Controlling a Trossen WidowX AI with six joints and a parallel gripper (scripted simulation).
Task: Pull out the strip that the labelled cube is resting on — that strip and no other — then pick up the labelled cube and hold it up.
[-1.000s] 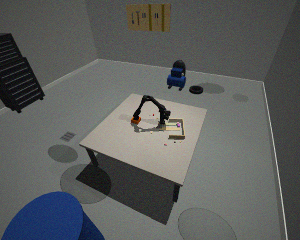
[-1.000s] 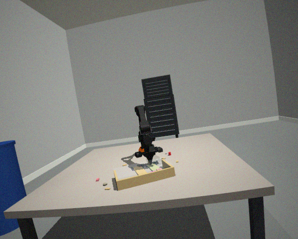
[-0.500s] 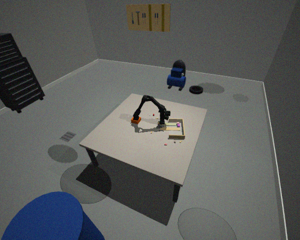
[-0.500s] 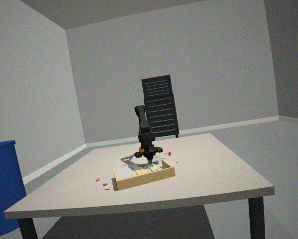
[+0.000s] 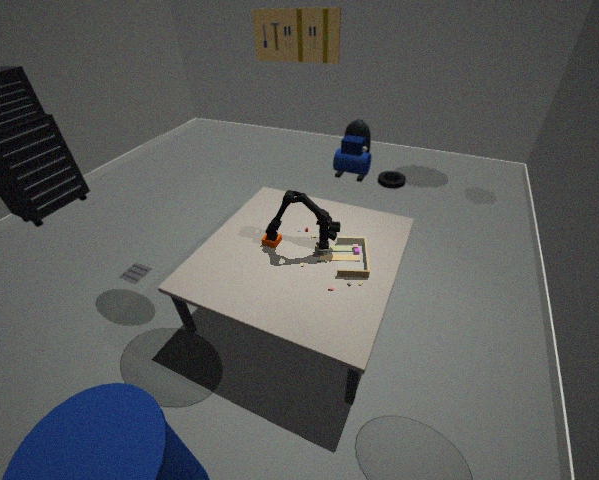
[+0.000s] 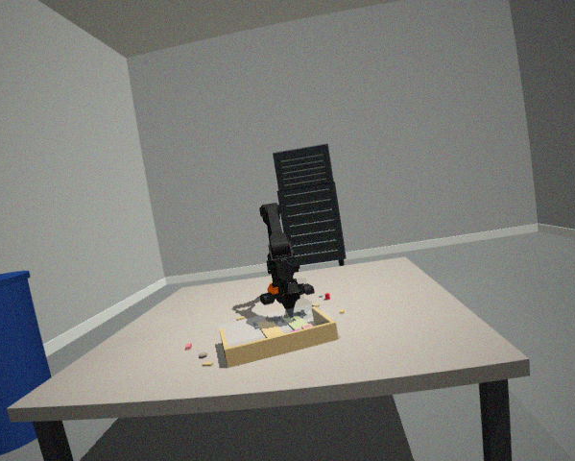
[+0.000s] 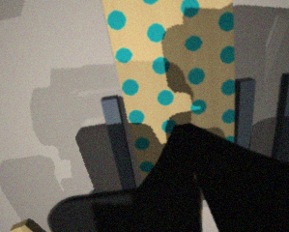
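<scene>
Now: the pink cube marked e 210 mm ahead of my gripper tip, 30 mm to the left of it and 10 mm above it.
</scene>
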